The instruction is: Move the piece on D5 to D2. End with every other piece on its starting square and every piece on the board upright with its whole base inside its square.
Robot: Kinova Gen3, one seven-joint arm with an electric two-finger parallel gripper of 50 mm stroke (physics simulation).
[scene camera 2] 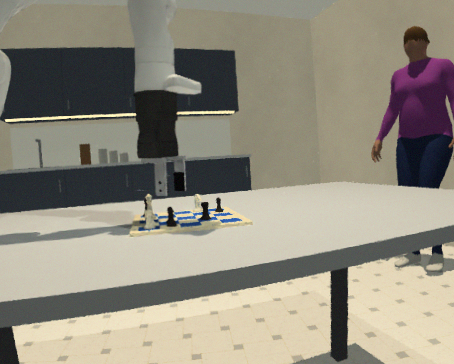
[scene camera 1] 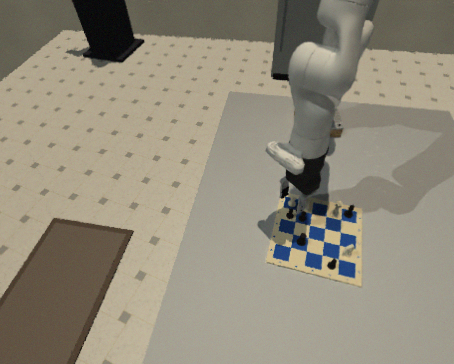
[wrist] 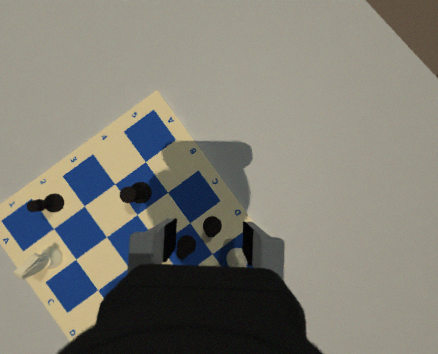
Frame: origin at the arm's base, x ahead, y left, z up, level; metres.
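Where they show: gripper, fingertip midpoint: [scene camera 2: 171, 193] [scene camera 1: 291, 203] [wrist: 209, 234].
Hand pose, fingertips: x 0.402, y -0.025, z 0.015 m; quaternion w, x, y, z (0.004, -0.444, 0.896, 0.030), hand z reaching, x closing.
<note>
After its pixels a point has its place.
The black piece on D5 [scene camera 1: 290, 214] {x 0.401, y -0.021, z -0.033 m} [scene camera 2: 170, 217] {x 0.396, y -0.025, z -0.029 m} [wrist: 212, 226] {x 0.401, y -0.025, z -0.017 m} stands upright. Square D2 [scene camera 1: 333, 224] {x 0.391, y 0.091, z -0.046 m} is blue and bare; a corner of it shows in the wrist view. My gripper [scene camera 1: 294, 196] {x 0.402, y -0.025, z 0.015 m} [scene camera 2: 170, 190] {x 0.402, y -0.025, z 0.015 m} [wrist: 209, 234] {x 0.402, y -0.025, z 0.015 m} is open and empty, well above the pieces at the D5–E5 end of the board [scene camera 1: 314, 275] [wrist: 158, 101]. In the wrist view the D5 piece shows between the fingers, a little beyond the tips. A black piece on D4 [scene camera 1: 302, 217] {x 0.401, y 0.011, z -0.034 m} [wrist: 186, 246] {x 0.399, y 0.006, z -0.024 m} and a white piece on E5 [scene camera 1: 291, 203] {x 0.363, y -0.024, z -0.036 m} [scene camera 2: 149, 220] {x 0.358, y -0.029, z -0.030 m} [wrist: 236, 257] {x 0.362, y -0.025, z -0.032 m} stand beside it.
Black pieces stand on B4 [scene camera 1: 301, 240] {x 0.470, y 0.018, z -0.031 m} [wrist: 140, 192] {x 0.464, y 0.014, z -0.029 m}, A2 [scene camera 1: 332, 264] {x 0.510, y 0.096, z -0.032 m} [wrist: 54, 202] {x 0.505, y 0.091, z -0.038 m} and E1 [scene camera 1: 349, 212] {x 0.353, y 0.124, z -0.029 m}. White pieces stand on E2 [scene camera 1: 337, 209] {x 0.360, y 0.092, z -0.020 m} and B1 [scene camera 1: 349, 250] {x 0.468, y 0.129, z -0.023 m} [wrist: 52, 257] {x 0.462, y 0.123, z -0.037 m}. The gripper body hides part of row E in the wrist view.
</note>
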